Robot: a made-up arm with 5 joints. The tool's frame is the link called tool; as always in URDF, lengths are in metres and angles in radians. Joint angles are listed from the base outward.
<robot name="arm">
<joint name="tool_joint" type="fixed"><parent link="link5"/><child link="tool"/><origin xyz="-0.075 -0.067 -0.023" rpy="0 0 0"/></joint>
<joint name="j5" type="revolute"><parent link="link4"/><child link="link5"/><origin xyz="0.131 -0.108 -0.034" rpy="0 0 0"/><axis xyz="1 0 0"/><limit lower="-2.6" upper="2.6"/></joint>
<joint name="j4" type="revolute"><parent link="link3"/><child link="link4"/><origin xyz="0.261 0.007 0.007" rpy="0 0 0"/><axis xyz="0 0 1"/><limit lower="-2.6" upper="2.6"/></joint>
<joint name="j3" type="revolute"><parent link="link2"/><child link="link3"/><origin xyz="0.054 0.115 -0.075" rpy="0 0 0"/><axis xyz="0 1 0"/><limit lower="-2.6" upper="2.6"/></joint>
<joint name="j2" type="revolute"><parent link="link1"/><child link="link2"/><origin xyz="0.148 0.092 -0.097" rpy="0 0 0"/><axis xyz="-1 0 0"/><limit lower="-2.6" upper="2.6"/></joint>
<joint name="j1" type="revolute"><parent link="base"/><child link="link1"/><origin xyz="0 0 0.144" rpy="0 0 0"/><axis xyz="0 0 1"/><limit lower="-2.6" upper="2.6"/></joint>
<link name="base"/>
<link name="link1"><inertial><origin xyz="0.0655 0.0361 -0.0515"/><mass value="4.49"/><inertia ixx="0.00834" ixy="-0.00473" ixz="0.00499" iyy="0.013" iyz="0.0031" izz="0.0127"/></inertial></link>
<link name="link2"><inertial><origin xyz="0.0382 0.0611 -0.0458"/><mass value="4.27"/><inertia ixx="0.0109" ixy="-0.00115" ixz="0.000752" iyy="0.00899" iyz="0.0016" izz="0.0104"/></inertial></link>
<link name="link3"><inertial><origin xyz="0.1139 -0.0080 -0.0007"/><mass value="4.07"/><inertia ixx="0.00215" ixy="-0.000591" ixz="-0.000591" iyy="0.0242" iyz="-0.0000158" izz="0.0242"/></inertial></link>
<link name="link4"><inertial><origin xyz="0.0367 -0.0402 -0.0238"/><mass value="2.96"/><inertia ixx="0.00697" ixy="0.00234" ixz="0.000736" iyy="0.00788" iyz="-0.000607" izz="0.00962"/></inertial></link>
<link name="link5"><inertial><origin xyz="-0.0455 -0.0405 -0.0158"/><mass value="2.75"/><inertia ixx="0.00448" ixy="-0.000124" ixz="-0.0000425" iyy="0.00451" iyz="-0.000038" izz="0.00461"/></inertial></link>
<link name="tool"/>
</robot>
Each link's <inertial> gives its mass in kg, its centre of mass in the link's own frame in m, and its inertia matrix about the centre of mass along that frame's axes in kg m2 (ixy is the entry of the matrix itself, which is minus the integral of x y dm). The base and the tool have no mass. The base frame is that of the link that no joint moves.
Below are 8 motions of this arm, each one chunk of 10 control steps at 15 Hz.
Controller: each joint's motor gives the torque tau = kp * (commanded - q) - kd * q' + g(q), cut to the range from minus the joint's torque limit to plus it. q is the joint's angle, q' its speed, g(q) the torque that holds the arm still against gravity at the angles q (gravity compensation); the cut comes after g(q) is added. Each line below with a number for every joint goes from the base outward.
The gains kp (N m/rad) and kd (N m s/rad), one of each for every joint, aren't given. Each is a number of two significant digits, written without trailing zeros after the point. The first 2 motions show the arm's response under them.
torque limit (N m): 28 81 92 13 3.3
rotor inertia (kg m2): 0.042 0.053 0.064 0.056 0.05
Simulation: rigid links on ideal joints. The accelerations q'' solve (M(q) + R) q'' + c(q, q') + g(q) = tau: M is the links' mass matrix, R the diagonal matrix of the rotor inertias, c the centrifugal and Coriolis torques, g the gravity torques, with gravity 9.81 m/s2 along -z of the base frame. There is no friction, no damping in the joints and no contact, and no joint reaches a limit. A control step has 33 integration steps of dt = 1/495 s. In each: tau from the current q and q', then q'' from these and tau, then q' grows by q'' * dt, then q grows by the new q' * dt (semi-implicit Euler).
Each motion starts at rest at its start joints. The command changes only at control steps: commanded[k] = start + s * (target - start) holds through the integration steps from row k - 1 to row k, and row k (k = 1, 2, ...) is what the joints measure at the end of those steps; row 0 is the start. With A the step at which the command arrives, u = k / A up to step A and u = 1 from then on. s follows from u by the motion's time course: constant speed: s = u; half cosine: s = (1 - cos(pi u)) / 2; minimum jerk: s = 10 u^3 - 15 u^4 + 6 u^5; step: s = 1 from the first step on.
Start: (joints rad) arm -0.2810 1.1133 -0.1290 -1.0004 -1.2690
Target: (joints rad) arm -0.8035 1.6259 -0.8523 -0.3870 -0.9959
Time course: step
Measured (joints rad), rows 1 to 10:
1: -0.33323 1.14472 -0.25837 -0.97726 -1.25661
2: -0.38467 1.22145 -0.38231 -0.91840 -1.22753
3: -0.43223 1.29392 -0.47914 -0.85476 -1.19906
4: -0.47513 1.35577 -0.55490 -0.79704 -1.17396
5: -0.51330 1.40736 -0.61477 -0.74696 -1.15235
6: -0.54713 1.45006 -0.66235 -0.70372 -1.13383
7: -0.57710 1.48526 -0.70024 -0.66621 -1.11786
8: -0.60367 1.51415 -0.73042 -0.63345 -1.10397
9: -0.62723 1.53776 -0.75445 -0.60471 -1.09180
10: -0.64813 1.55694 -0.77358 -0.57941 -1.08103
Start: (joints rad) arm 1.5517 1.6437 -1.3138 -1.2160 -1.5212
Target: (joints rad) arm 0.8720 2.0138 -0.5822 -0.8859 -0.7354
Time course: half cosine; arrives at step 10
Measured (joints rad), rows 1 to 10:
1: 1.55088 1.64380 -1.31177 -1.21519 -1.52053
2: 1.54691 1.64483 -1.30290 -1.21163 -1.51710
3: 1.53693 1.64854 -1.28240 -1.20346 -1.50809
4: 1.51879 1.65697 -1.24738 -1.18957 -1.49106
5: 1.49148 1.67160 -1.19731 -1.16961 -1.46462
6: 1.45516 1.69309 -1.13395 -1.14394 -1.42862
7: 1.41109 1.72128 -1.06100 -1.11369 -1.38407
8: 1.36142 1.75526 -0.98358 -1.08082 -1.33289
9: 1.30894 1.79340 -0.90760 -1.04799 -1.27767
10: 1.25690 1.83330 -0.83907 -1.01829 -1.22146
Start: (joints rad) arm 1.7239 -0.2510 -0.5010 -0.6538 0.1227
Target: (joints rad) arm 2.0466 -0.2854 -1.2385 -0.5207 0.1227
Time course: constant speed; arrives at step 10
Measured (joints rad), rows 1 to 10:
1: 1.72575 -0.24981 -0.51017 -0.65362 0.12438
2: 1.73081 -0.24898 -0.53224 -0.65206 0.12663
3: 1.73911 -0.24941 -0.56536 -0.64862 0.12851
4: 1.75038 -0.25111 -0.60730 -0.64334 0.12992
5: 1.76430 -0.25378 -0.65617 -0.63641 0.13096
6: 1.78057 -0.25705 -0.71045 -0.62810 0.13177
7: 1.79891 -0.26065 -0.76895 -0.61867 0.13245
8: 1.81908 -0.26433 -0.83073 -0.60834 0.13307
9: 1.84084 -0.26791 -0.89508 -0.59731 0.13366
10: 1.86400 -0.27129 -0.96143 -0.58574 0.13425

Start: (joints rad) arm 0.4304 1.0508 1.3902 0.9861 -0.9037
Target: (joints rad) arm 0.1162 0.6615 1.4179 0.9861 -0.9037
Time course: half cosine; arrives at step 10
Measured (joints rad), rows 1 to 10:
1: 0.42967 1.05025 1.38998 0.98565 -0.90388
2: 0.42674 1.04790 1.38937 0.98402 -0.90455
3: 0.42033 1.04236 1.38863 0.98091 -0.90577
4: 0.40963 1.03243 1.38822 0.97640 -0.90734
5: 0.39440 1.01728 1.38857 0.97094 -0.90891
6: 0.37497 0.99662 1.39003 0.96518 -0.91005
7: 0.35228 0.97077 1.39277 0.95991 -0.91037
8: 0.32770 0.94069 1.39672 0.95589 -0.90963
9: 0.30299 0.90788 1.40159 0.95378 -0.90776
10: 0.28002 0.87424 1.40687 0.95401 -0.90492

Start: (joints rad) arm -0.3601 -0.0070 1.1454 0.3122 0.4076
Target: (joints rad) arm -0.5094 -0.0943 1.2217 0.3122 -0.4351
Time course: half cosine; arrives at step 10
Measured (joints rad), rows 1 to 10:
1: -0.36047 -0.00734 1.14571 0.31218 0.40652
2: -0.36193 -0.00868 1.14694 0.31212 0.40152
3: -0.36505 -0.01155 1.14959 0.31204 0.38936
4: -0.37015 -0.01621 1.15389 0.31200 0.36752
5: -0.37726 -0.02265 1.15981 0.31200 0.33475
6: -0.38620 -0.03057 1.16705 0.31206 0.29119
7: -0.39651 -0.03946 1.17513 0.31219 0.23841
8: -0.40758 -0.04869 1.18341 0.31238 0.17916
9: -0.41868 -0.05754 1.19118 0.31261 0.11709
10: -0.42903 -0.06534 1.19775 0.31287 0.05637

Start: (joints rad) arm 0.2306 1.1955 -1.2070 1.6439 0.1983
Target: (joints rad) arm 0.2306 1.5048 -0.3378 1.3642 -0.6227
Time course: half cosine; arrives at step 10
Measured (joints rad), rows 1 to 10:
1: 0.23143 1.19567 -1.20442 1.64330 0.19662
2: 0.23419 1.19649 -1.19377 1.64076 0.18922
3: 0.23894 1.19868 -1.16995 1.63484 0.17205
4: 0.24511 1.20304 -1.12974 1.62452 0.14277
5: 0.25177 1.21037 -1.07230 1.60937 0.10102
6: 0.25792 1.22142 -0.99937 1.58971 0.04835
7: 0.26260 1.23703 -0.91500 1.56652 -0.01214
8: 0.26498 1.25813 -0.82504 1.54156 -0.07614
9: 0.26445 1.28545 -0.73633 1.51715 -0.13871
10: 0.26065 1.31889 -0.65588 1.49589 -0.19489

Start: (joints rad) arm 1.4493 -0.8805 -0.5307 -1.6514 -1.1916
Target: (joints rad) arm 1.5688 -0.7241 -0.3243 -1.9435 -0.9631
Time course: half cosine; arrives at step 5
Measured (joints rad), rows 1 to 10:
1: 1.44962 -0.88027 -0.52797 -1.65240 -1.19095
2: 1.45136 -0.87789 -0.51761 -1.65699 -1.18775
3: 1.45589 -0.87015 -0.49753 -1.66781 -1.17988
4: 1.46375 -0.85545 -0.47030 -1.68562 -1.16653
5: 1.47416 -0.83525 -0.44214 -1.70852 -1.14896
6: 1.48549 -0.81356 -0.41769 -1.73331 -1.12953
7: 1.49640 -0.79386 -0.39767 -1.75761 -1.11017
8: 1.50631 -0.77734 -0.38161 -1.78021 -1.09198
9: 1.51504 -0.76410 -0.36890 -1.80060 -1.07545
10: 1.52261 -0.75376 -0.35891 -1.81869 -1.06076

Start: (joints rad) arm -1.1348 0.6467 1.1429 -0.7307 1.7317
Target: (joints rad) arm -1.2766 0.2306 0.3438 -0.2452 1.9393
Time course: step
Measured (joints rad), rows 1 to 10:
1: -1.16138 0.62018 1.04620 -0.71961 1.71278
2: -1.18063 0.58596 0.91067 -0.67016 1.71283
3: -1.19490 0.54311 0.79229 -0.61152 1.73203
4: -1.20562 0.49382 0.69661 -0.55723 1.75821
5: -1.21343 0.44202 0.62063 -0.51044 1.78504
6: -1.21897 0.39166 0.56048 -0.47078 1.81017
7: -1.22295 0.34584 0.51283 -0.43719 1.83287
8: -1.22599 0.30648 0.47507 -0.40868 1.85294
9: -1.22859 0.27447 0.44521 -0.38446 1.87039
10: -1.23109 0.24978 0.42169 -0.36391 1.88525

